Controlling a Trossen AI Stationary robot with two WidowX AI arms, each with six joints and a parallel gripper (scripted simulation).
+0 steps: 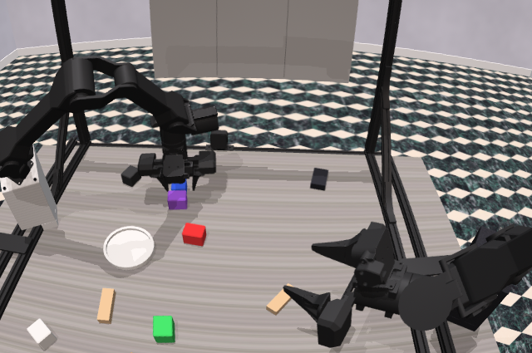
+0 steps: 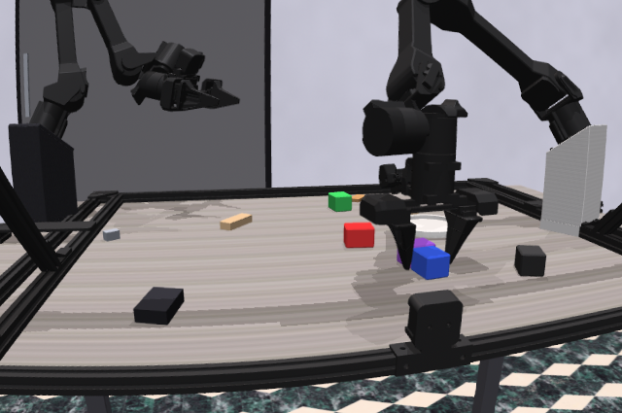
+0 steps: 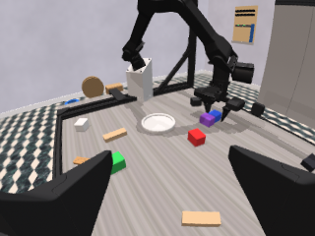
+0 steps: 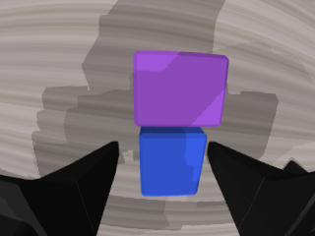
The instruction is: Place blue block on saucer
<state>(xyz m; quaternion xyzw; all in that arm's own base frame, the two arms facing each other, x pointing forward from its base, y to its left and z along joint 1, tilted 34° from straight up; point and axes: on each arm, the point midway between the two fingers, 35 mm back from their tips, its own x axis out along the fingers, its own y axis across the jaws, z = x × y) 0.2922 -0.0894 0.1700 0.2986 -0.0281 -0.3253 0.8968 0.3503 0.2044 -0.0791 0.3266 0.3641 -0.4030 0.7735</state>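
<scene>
My right hand is 3 cm above the blue block. The rest, counted from my right hand: black cube: 15 cm to the right, 3 cm below; purple block: 4 cm ahead, 1 cm to the left, 3 cm below; red block: 13 cm ahead, 9 cm to the left, 3 cm below.
</scene>
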